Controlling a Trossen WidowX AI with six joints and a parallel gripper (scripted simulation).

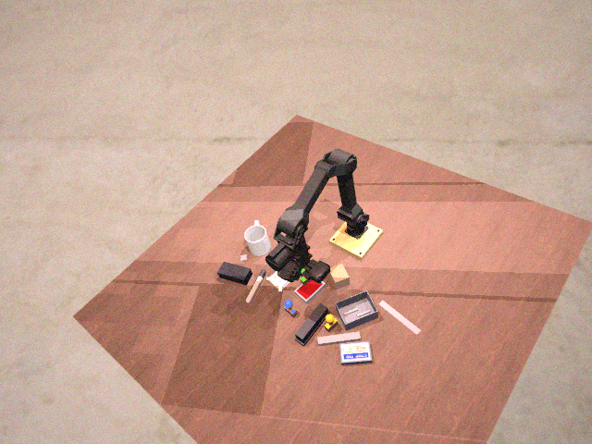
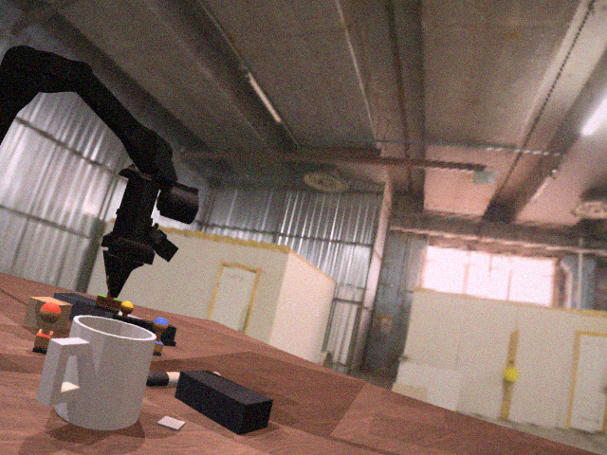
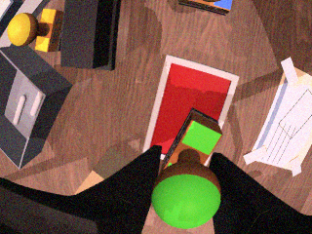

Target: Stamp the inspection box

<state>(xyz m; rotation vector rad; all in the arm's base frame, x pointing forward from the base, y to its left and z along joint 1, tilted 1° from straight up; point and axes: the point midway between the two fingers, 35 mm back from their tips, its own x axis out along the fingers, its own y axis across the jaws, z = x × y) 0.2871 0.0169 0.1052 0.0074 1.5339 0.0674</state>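
My gripper tip is now 8 cm above the red ink pad. The rest, counted from my gripper tip: green-knobbed stamp 1 cm below; tan cube 9 cm behind, 6 cm to the left, 6 cm below; blue-knobbed stamp 10 cm ahead, 7 cm below.
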